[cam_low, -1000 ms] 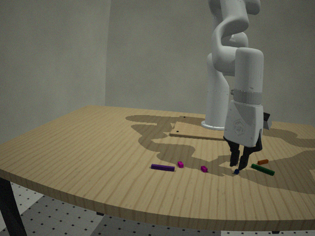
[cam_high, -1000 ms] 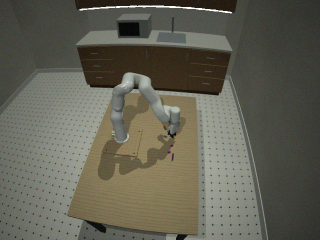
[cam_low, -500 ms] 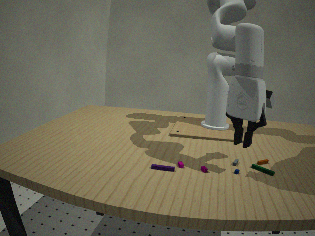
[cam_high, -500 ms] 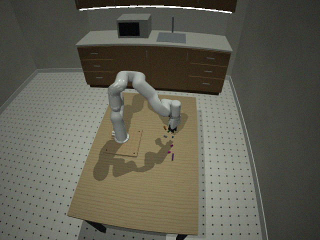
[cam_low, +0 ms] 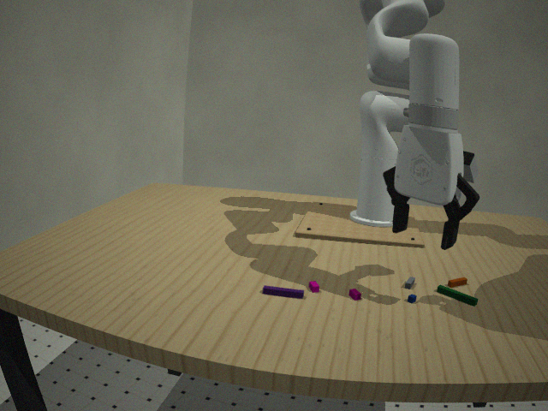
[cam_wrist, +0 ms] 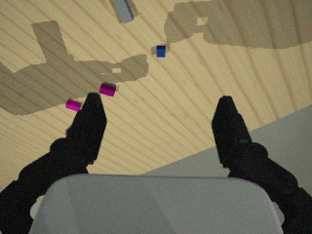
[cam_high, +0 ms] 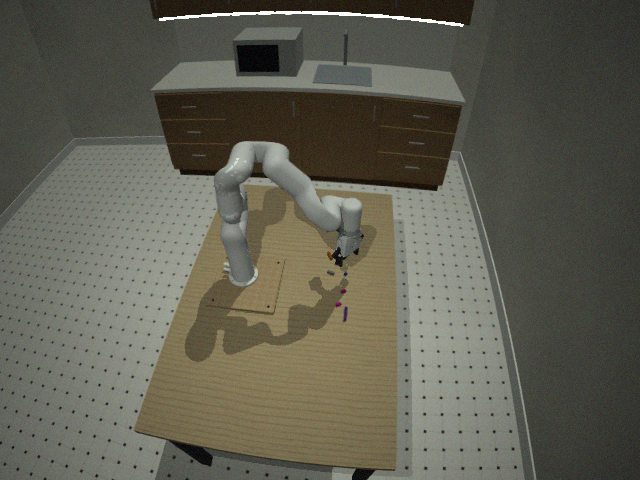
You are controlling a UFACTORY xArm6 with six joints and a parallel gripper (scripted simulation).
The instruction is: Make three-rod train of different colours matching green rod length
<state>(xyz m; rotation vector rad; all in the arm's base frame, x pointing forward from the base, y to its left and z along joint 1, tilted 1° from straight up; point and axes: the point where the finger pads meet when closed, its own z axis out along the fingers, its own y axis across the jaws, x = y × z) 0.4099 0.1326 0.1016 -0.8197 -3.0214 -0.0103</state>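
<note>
Right now my hand is 11 cm above the grey rod, 6 cm past it and 1 cm to the left of it. From my hand the other things lie so: green rod 11 cm below, 8 cm to the left, 3 cm behind; then blue rod 11 cm below; then orange rod 11 cm below, 9 cm behind, 8 cm to the left.
</note>
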